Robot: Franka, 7 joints.
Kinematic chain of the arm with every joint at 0, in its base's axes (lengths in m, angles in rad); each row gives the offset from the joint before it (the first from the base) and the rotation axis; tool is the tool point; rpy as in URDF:
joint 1: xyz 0 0 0.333 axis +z
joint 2: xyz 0 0 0 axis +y
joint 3: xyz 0 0 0.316 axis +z
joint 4: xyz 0.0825 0 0 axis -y
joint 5: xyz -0.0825 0 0.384 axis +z
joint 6: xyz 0 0 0 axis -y
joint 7: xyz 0.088 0 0 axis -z
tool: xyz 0 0 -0.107 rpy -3.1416 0 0
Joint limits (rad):
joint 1: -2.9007..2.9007
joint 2: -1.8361..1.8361
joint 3: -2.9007..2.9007
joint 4: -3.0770..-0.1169
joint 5: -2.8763..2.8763
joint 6: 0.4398..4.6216
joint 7: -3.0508..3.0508
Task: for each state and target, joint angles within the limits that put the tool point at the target. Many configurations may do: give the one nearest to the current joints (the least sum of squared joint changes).
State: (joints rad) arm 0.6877 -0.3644 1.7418 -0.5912 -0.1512 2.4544 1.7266
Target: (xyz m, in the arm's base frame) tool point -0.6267 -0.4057 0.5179
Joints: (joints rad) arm 1.2127 -0.7323 2.2064 -1.2020 -0.1069 2.1334 1.7266
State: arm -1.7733 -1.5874 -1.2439 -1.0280 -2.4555 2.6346 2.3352
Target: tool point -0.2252 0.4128 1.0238
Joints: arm -1.7481 -0.8637 -0.8217 -0.8096 -2.4335 2.5604 2.3352
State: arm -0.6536 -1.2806 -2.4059 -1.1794 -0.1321 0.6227 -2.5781
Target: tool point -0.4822 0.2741 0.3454
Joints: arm -0.9716 -0.8437 -2.4518 -1.2451 -0.1362 0.4398 -2.5781
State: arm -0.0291 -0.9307 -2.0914 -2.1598 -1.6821 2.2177 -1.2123
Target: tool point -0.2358 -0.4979 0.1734
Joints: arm 0.0236 -0.9283 -2.0288 -2.1524 -1.6832 2.2338 -1.2123
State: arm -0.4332 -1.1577 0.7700 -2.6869 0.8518 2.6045 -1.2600
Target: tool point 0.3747 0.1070 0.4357
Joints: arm -0.5814 -0.8332 0.9048 -2.7110 0.8453 2.5681 -1.2600
